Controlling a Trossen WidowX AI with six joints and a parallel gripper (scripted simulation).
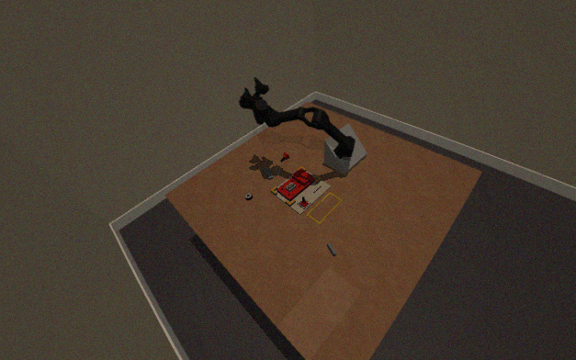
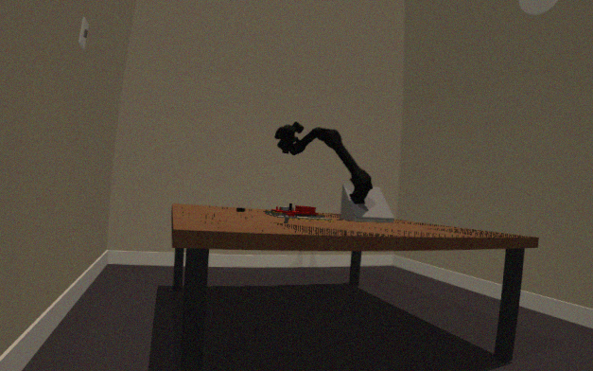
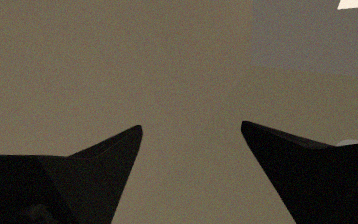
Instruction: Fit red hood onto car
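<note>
My gripper tip is now 60 mm short of the red hood, 360 mm to the right of it and 440 mm above it. Round my gripper tip: grey engine block 160 mm ahead, 360 mm to the left, 460 mm below; then grey jig 120 mm ahead, 380 mm to the left, 470 mm below.
</note>
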